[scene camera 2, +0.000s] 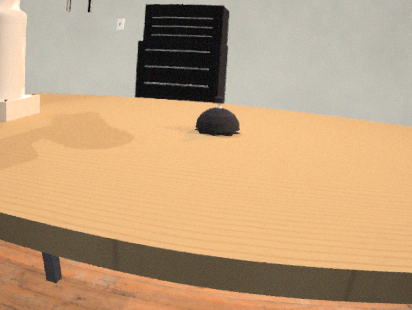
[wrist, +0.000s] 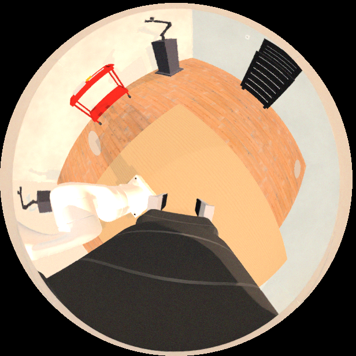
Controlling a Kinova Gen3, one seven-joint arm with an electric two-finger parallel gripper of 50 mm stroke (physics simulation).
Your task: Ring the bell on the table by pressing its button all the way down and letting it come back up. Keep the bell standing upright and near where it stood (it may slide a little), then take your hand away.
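Frame: origin at the arm's base, x ahead, y left, z up, level; centimetres.
Seen in the pictures: gripper, fingertip midpoint: (scene camera 2: 79,11); arm's base at its link origin: (scene camera 2: 6,97).
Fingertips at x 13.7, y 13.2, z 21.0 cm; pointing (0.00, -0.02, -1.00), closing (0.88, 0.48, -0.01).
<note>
Offsets run from my fingertips to a thing's top centre. "spot": to the spot under its first point. Level surfaces: height alone.
A dark dome-shaped bell {dy -21.1, dx +36.2, dz -18.8 cm} (scene camera 2: 218,123) stands upright on the wooden table {dz -25.4 cm} (scene camera 2: 210,200) (wrist: 185,155), right of the middle in the scene view. Its small light button {spot: dy -21.4, dx +36.3, dz -20.4 cm} (scene camera 2: 219,106) sticks up at the top. The bell does not show in the wrist view. My gripper (scene camera 2: 79,6) (wrist: 181,201) is open, with nothing between its fingers. In the scene view its two fingertips show at the top edge, to the left of the bell and well above the table; the rest of the gripper is out of that view.
The white arm base (scene camera 2: 12,60) (wrist: 135,196) stands at the left of the table. A black drawer cabinet (scene camera 2: 177,60) (wrist: 270,75) stands beyond the table. A red cart (wrist: 107,105) and a dark pedestal (wrist: 165,56) with a small arm stand on the floor past the table.
</note>
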